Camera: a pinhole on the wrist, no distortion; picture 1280 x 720 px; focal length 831.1 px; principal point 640.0 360.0 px. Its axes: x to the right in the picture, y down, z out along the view. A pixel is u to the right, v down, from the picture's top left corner.
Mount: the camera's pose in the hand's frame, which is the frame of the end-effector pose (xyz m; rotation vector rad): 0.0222 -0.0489 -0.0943 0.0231 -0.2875 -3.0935
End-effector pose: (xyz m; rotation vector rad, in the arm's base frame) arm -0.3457 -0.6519 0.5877 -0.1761 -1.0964 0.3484
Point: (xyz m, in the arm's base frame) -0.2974 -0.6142 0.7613
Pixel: outside the picture
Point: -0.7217 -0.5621 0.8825
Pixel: 474 355
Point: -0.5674 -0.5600 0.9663
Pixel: 196 422
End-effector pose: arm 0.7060 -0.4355 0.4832 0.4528 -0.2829 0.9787
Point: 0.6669 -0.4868 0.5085
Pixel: 997 151
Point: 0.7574 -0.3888 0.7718
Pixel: 214 283
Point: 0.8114 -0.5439 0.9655
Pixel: 389 489
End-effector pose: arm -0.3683 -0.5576 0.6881 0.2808 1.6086 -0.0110
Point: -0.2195 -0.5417 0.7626
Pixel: 942 151
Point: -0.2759 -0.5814 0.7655
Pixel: 1074 256
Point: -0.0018 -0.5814 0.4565
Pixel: 291 428
